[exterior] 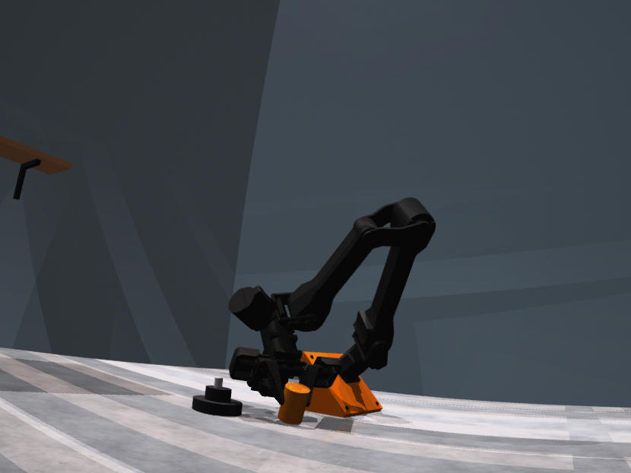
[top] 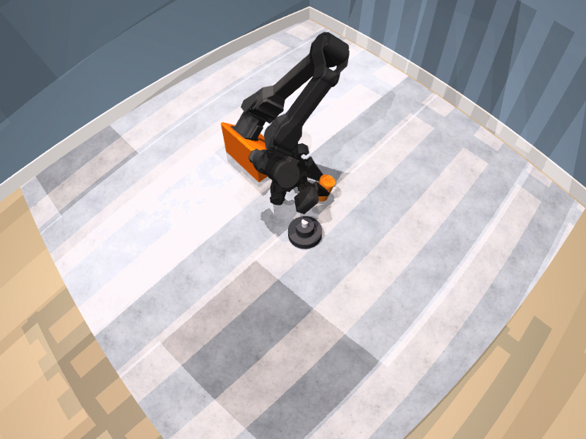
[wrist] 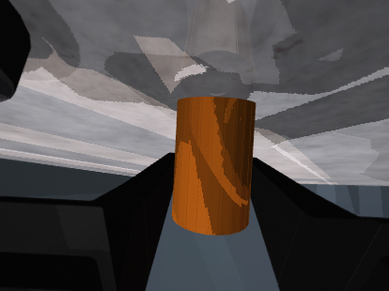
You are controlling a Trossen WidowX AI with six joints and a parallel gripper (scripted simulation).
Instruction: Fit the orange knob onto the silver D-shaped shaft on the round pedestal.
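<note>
The black round pedestal lies 12 cm to the right of my gripper tip and 5 cm ahead of it. The rest, counted from my gripper tip: orange knob 1 cm above.
</note>
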